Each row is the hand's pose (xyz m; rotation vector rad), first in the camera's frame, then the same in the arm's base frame.
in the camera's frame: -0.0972 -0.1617 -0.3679 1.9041 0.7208 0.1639
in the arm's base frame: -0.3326 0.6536 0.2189 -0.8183 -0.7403 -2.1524
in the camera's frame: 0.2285 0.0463 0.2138 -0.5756 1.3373 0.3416
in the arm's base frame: -0.1187 0.0071 0.3734 0.0549 -1.0130 1.9026
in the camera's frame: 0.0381 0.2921 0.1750 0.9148 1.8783 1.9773
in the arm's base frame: -0.3335 -0.0641 0.1567 1.2721 0.4943 -2.0320
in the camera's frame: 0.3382 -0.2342 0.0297 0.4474 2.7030 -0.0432
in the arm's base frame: -0.0202 0.2862 0.5657 -1.0465 0.6102 2.1901
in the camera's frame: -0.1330 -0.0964 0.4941 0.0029 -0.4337 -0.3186
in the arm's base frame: 0.1683 -0.0137 -0.0098 2.3337 -0.8550 1.0897
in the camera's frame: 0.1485 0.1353 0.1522 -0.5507 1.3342 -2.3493
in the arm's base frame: -0.2269 0.0194 0.2944 0.2709 1.0046 0.3868
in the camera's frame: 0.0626 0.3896 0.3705 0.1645 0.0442 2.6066
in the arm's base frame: -0.2833 -0.2753 0.1221 0.4491 1.6891 -0.9267
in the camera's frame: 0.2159 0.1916 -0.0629 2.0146 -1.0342 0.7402
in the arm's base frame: -0.4074 0.1253 0.3954 -1.1745 -0.0906 -0.6664
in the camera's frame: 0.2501 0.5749 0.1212 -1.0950 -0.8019 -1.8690
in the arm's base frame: -0.5841 -0.2564 0.3241 1.4616 0.0513 -0.6659
